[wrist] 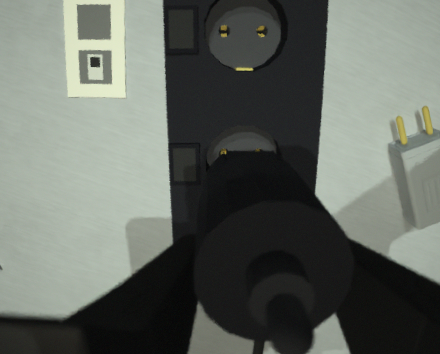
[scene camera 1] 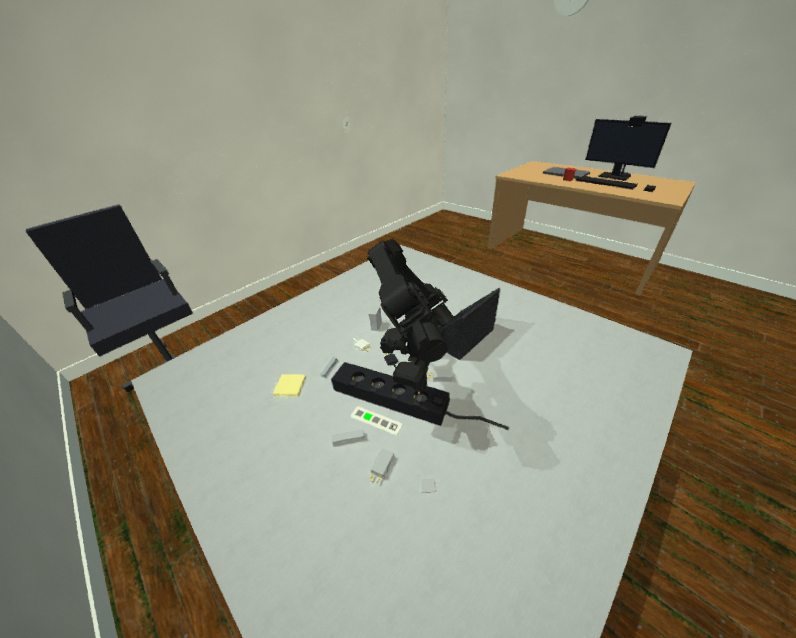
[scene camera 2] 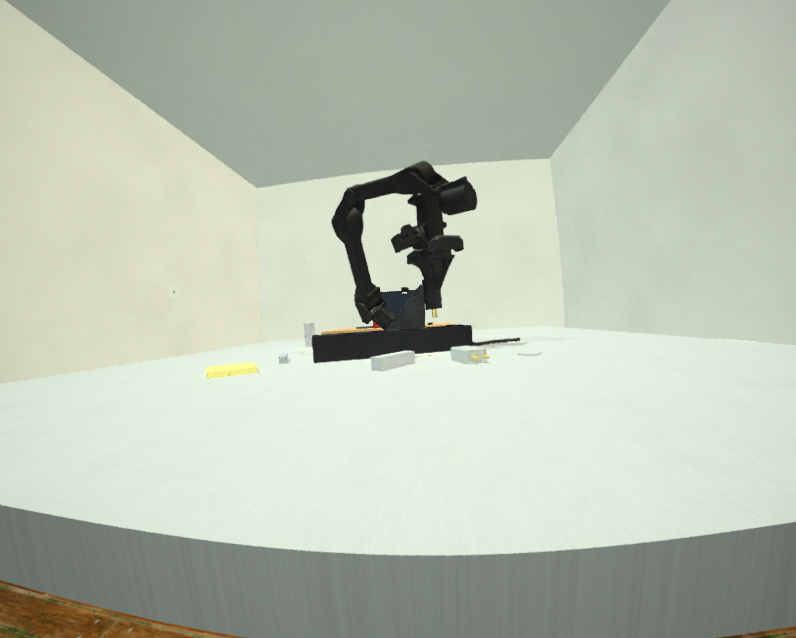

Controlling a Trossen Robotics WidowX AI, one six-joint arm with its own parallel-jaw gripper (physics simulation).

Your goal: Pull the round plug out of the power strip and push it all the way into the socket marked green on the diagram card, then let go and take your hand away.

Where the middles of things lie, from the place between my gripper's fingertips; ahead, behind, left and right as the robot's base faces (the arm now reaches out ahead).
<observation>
Right now the black power strip (scene camera 2: 356, 345) is 10 mm ahead of my hand, 30 mm to the right of it and 100 mm below it. Round my hand: round black plug (wrist: 270, 262): 10 mm to the right.
</observation>
